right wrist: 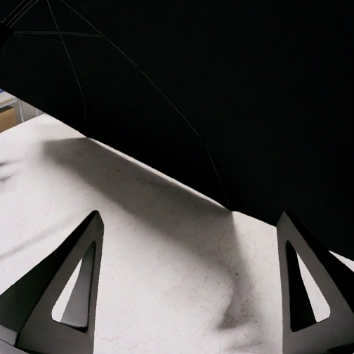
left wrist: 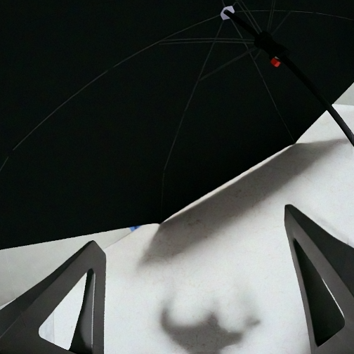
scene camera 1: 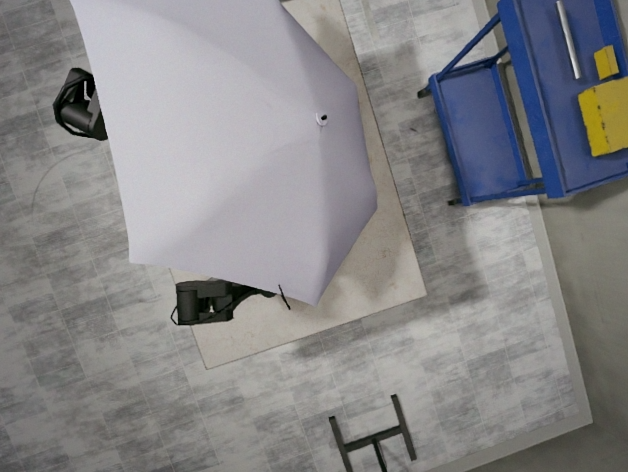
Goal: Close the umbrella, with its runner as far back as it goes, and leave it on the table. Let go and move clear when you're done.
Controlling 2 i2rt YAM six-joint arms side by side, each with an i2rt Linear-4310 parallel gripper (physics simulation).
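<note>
The umbrella (scene camera 1: 228,152) (left wrist: 100,125) (right wrist: 210,90) is spread open above the table (scene camera 1: 375,263) (left wrist: 240,250) (right wrist: 150,260), its pale outside up and its dark underside facing the wrist cameras. In the left wrist view the black runner (left wrist: 267,44), with a red button (left wrist: 275,62), sits on the shaft (left wrist: 315,92) near the top hub (left wrist: 227,13). Ribs and stretchers are spread. My left gripper (left wrist: 184,235) is open, its fingers apart with nothing between them, below the canopy edge. My right gripper (right wrist: 191,219) is open and empty, near the canopy edge. In the scene view the canopy hides both grippers.
In the scene view a blue cart (scene camera 1: 550,172) with yellow items stands at the upper right. A black metal stand (scene camera 1: 373,439) is at the bottom. The arms' black bodies (scene camera 1: 81,114) (scene camera 1: 203,301) show at the canopy's left and lower edges.
</note>
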